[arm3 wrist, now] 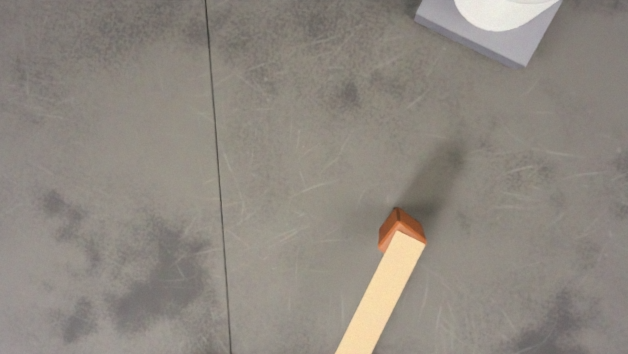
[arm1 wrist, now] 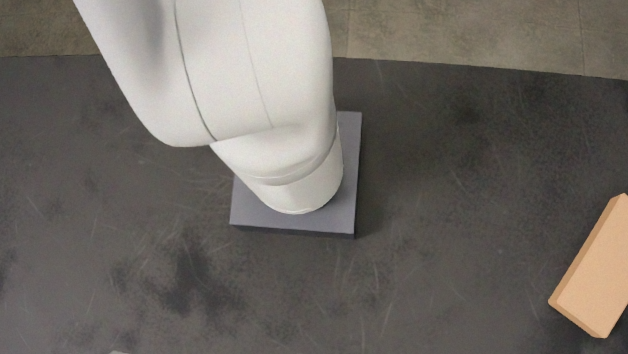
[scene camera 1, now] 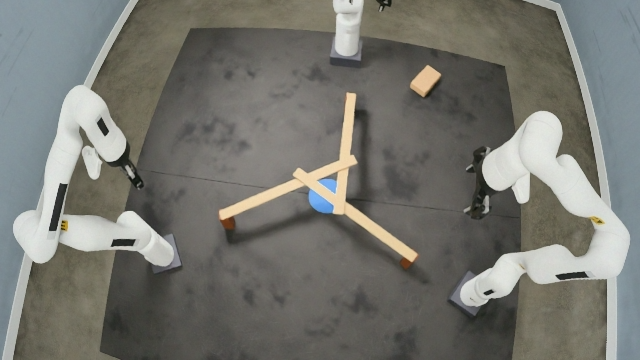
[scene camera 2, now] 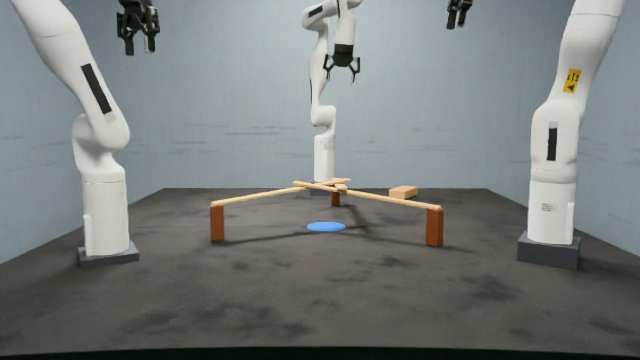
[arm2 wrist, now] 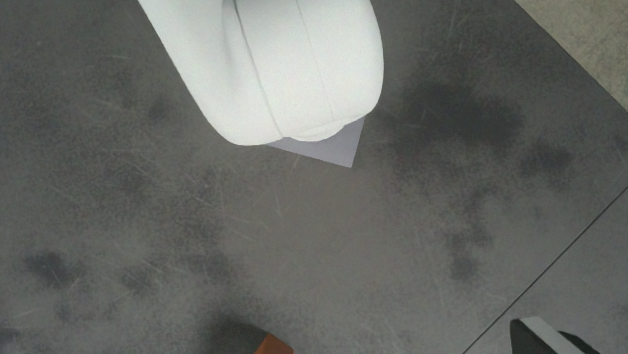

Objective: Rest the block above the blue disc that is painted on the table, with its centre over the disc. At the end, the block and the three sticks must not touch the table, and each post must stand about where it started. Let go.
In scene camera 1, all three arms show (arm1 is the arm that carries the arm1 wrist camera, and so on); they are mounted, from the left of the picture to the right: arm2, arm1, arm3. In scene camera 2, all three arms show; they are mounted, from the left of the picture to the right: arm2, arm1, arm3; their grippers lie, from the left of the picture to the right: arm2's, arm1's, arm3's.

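The tan block [arm1 wrist: 595,270] [scene camera 1: 425,81] [scene camera 2: 403,192] lies flat on the table, behind and right of the sticks. The left stick [scene camera 1: 260,196] [scene camera 2: 260,194], back stick [scene camera 1: 348,127] and right stick [arm3 wrist: 382,295] [scene camera 1: 382,231] [scene camera 2: 395,197] each rest outer end on the left post [scene camera 1: 228,223] [scene camera 2: 217,223], back post [scene camera 2: 335,199] and right post [arm3 wrist: 400,222] [scene camera 1: 406,262] [scene camera 2: 434,227]. Their inner ends cross, raised above the blue disc [scene camera 1: 319,202] [scene camera 2: 325,227]. Arm1's gripper [scene camera 2: 341,79], arm2's gripper [scene camera 2: 140,53] and arm3's gripper [scene camera 1: 470,191] [scene camera 2: 455,26] are open, empty and high, away from block and sticks.
Arm2's base [scene camera 1: 173,255] [scene camera 2: 108,257] stands at the left, arm1's base [scene camera 1: 346,61] at the back and arm3's base [scene camera 1: 466,300] [scene camera 2: 548,255] at the right. The sticks and posts stand between the three bases on the dark table [scene camera 1: 250,310] [scene camera 2: 300,300].
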